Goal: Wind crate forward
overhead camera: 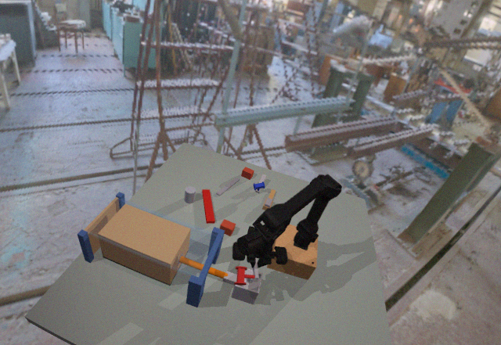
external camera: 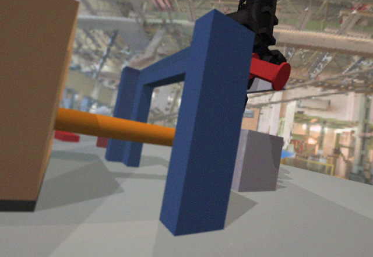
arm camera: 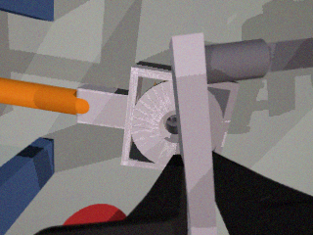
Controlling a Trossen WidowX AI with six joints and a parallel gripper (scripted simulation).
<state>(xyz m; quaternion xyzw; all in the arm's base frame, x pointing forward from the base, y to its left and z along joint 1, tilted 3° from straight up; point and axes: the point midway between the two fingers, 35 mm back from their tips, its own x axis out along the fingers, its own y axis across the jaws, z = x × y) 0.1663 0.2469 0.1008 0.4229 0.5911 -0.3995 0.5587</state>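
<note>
Right now my gripper tip is 13 cm above the grey winch and 1 cm past it. From my gripper tip the other things lie so: winch handle with red knob (2 cm to the left, 1 cm above); blue steel frame (16 cm ahead, 6 cm below, 2 cm to the left); red bar (36 cm to the right, 32 cm ahead, 15 cm below).
</note>
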